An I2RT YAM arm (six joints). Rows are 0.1 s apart.
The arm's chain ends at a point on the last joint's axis. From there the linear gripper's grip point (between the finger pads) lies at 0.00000 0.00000 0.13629 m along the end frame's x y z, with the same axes.
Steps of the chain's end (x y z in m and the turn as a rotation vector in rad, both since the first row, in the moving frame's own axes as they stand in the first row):
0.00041, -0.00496, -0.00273, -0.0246, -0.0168, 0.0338
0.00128, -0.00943, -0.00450, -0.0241, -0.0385, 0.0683
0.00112, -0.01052, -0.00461, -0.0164, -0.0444, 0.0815
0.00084, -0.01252, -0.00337, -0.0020, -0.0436, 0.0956
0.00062, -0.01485, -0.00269, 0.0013, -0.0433, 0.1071
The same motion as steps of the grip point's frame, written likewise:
-0.00194, -0.00165, -0.00279, -0.0246, -0.0168, 0.0338
-0.00407, -0.00633, -0.00464, -0.0241, -0.0385, 0.0683
-0.00501, -0.00853, -0.00476, -0.0164, -0.0444, 0.0815
-0.00510, -0.01253, -0.00350, -0.0020, -0.0436, 0.0956
-0.00526, -0.01534, -0.00282, 0.0013, -0.0433, 0.1071

